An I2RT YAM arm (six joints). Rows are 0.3 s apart.
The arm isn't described. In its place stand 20 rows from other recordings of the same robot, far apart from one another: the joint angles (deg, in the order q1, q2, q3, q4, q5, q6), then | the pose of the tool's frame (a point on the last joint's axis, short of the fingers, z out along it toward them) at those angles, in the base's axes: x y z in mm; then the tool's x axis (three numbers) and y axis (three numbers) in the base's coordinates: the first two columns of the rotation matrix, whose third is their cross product.
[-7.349 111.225 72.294 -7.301 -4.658 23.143] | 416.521, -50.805, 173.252, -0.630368, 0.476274, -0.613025, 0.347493, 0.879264, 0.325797
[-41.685 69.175 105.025 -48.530 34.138 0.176] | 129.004, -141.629, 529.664, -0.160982, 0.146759, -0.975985, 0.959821, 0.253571, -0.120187
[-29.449 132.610 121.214 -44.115 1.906 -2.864] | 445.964, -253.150, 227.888, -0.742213, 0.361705, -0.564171, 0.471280, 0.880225, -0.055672
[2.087 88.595 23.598 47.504 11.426 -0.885] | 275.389, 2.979, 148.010, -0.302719, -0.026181, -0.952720, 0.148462, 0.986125, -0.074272
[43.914 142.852 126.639 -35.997 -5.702 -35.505] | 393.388, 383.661, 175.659, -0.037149, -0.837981, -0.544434, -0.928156, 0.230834, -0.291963
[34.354 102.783 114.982 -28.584 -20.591 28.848] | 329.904, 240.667, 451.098, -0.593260, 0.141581, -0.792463, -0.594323, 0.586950, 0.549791
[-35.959 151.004 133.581 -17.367 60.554 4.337] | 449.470, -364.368, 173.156, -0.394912, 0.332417, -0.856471, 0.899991, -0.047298, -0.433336
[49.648 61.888 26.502 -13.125 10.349 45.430] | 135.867, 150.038, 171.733, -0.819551, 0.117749, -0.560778, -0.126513, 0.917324, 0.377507
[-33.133 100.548 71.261 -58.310 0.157 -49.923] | 264.531, -172.779, 196.018, -0.956968, -0.289124, -0.024899, -0.288241, 0.956960, -0.033845
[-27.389 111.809 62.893 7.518 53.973 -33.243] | 337.944, -207.517, 150.587, -0.934685, 0.121134, -0.334200, 0.354929, 0.370127, -0.858505
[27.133 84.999 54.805 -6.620 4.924 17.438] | 292.016, 146.211, 239.543, -0.626604, 0.014383, -0.779205, -0.215339, 0.957710, 0.190844
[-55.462 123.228 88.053 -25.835 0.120 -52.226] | 256.547, -372.879, 146.375, -0.955346, -0.006112, -0.295428, 0.112950, 0.916310, -0.384211
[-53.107 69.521 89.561 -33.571 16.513 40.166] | 137.408, -199.912, 475.839, 0.494239, 0.371683, -0.785862, 0.803321, 0.150249, 0.576282
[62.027 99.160 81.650 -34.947 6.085 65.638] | 181.756, 334.178, 270.899, -0.925810, 0.187992, -0.327926, -0.010961, 0.853836, 0.520427
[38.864 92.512 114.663 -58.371 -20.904 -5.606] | 243.057, 212.184, 461.819, -0.378730, -0.422405, -0.823491, -0.851375, 0.507933, 0.131013
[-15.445 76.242 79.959 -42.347 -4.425 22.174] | 273.844, -72.811, 377.328, -0.478954, 0.522725, -0.705239, 0.419194, 0.842054, 0.339443
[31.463 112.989 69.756 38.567 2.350 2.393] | 386.231, 234.629, 223.519, -0.089646, -0.005946, -0.995956, -0.483328, 0.874602, 0.038283
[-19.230 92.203 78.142 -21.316 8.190 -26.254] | 349.055, -127.130, 312.742, -0.682980, -0.225473, -0.694766, 0.148919, 0.888205, -0.434643
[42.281 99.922 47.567 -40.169 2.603 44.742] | 191.830, 172.251, 106.749, -0.999121, 0.041918, -0.000658, 0.041876, 0.997120, -0.063225
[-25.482 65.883 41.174 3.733 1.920 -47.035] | 236.085, -113.837, 267.325, -0.555562, -0.545397, -0.627609, 0.075831, 0.718433, -0.691450
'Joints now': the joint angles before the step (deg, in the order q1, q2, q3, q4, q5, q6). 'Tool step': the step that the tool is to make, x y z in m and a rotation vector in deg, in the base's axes. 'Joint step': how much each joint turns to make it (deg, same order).
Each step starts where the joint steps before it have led.
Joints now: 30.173, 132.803, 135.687, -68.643, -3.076, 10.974
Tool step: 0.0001, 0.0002, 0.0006, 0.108, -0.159, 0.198
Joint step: 0.008, 0.003, 0.112, 0.073, -0.091, -0.168
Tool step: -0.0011, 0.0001, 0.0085, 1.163, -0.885, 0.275
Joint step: 0.031, -0.374, 1.106, -0.130, -0.611, 0.016
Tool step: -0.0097, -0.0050, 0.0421, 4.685, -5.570, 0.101
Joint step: -0.018, -3.934, 1.798, 1.477, -1.144, 0.509
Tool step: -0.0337, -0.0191, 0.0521, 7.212, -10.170, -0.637
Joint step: 0.021, -14.250, -13.532, 11.810, -0.447, 1.219
